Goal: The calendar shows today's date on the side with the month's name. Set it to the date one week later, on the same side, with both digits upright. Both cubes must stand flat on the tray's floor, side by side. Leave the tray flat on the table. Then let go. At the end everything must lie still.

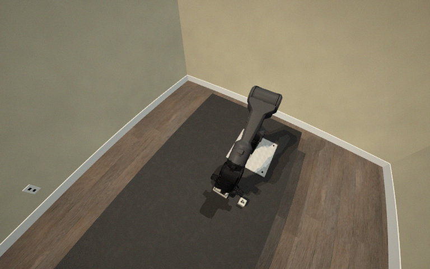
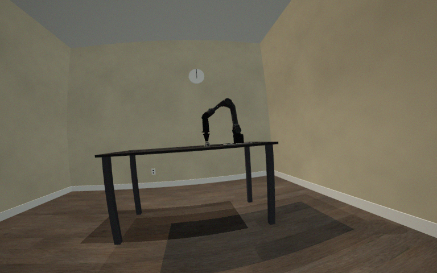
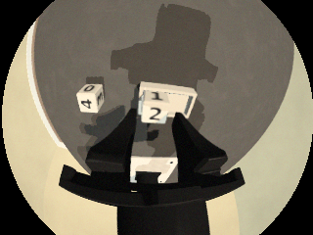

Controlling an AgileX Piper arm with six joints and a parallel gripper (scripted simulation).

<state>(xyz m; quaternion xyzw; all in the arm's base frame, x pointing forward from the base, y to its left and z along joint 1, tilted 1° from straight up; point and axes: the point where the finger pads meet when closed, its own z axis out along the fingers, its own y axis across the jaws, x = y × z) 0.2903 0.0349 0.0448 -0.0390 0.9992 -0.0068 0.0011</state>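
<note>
Now: hand 4 cm above the white tray and 2 cm to the left of it.
</note>
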